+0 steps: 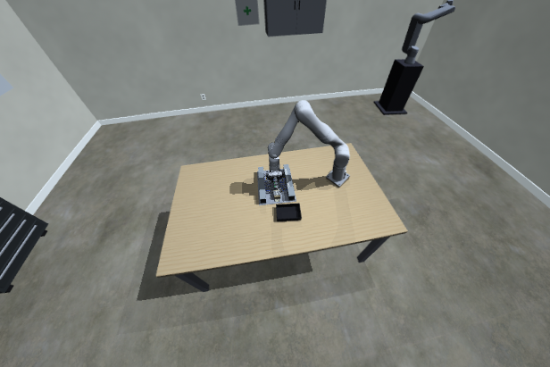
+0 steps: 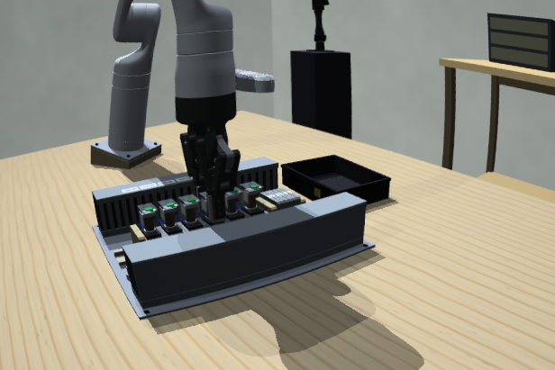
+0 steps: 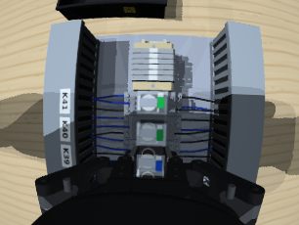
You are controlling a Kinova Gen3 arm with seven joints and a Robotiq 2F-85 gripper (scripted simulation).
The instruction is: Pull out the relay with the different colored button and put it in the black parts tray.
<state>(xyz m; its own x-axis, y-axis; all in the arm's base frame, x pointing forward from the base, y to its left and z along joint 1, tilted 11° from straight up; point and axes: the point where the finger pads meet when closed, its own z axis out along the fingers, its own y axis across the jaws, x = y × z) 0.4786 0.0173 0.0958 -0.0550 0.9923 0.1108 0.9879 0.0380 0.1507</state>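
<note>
My gripper is now 10 mm above the relay. From my hand the other things lie so: black parts tray 80 mm behind, 250 mm to the left, 40 mm below.
</note>
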